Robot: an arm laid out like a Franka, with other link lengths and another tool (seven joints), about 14 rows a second.
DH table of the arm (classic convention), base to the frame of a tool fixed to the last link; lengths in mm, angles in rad. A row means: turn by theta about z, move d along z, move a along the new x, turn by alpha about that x. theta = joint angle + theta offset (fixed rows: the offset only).
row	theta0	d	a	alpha
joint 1	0	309.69	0	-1.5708
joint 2	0	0	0	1.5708
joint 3	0	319.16	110.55	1.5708
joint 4	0	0	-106.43	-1.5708
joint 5	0	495.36	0	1.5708
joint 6	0	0	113.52	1.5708
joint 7	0.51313	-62.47	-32.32	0.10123
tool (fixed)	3.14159	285.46	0	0
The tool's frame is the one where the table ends.
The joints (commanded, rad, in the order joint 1, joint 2, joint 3, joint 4, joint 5, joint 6, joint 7), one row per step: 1.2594 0.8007 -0.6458 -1.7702 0.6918 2.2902 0.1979; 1.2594 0.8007 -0.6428 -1.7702 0.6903 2.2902 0.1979; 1.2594 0.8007 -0.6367 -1.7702 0.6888 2.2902 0.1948; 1.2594 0.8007 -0.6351 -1.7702 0.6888 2.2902 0.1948; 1.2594 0.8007 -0.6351 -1.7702 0.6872 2.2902 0.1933; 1.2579 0.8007 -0.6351 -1.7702 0.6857 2.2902 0.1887; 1.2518 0.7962 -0.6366 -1.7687 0.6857 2.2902 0.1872; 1.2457 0.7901 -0.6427 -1.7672 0.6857 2.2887 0.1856; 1.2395 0.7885 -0.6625 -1.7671 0.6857 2.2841 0.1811; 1.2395 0.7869 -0.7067 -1.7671 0.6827 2.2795 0.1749; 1.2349 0.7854 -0.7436 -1.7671 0.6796 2.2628 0.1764; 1.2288 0.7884 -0.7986 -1.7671 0.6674 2.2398 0.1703; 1.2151 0.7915 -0.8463 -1.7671 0.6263 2.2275 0.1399; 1.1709 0.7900 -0.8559 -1.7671 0.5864 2.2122 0.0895
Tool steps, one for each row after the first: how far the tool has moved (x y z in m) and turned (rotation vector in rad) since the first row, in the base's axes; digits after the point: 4 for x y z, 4 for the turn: -0.0018 0.0014 -0.0010 -0.0004 0.0017 0.0031; -0.0056 0.0042 -0.0028 0.0002 0.0056 0.0115; -0.0065 0.0050 -0.0033 0.0005 0.0066 0.0126; -0.0066 0.0048 -0.0034 -0.0005 0.0063 0.0153; -0.0060 0.0037 -0.0034 -0.0012 0.0059 0.0194; -0.0012 0.0015 0.0007 0.0038 0.0025 0.0144; 0.0061 -0.0026 0.0072 0.0088 -0.0032 0.0063; 0.0197 -0.0165 0.0139 0.0049 -0.0128 -0.0091; 0.0433 -0.0400 0.0286 -0.0067 -0.0391 -0.0318; 0.0617 -0.0635 0.0402 -0.0197 -0.0485 -0.0616; 0.0863 -0.1013 0.0551 -0.0487 -0.0633 -0.0925; 0.1090 -0.1445 0.0689 -0.0963 -0.0853 -0.0839; 0.1224 -0.1877 0.0710 -0.1312 -0.0756 -0.0603
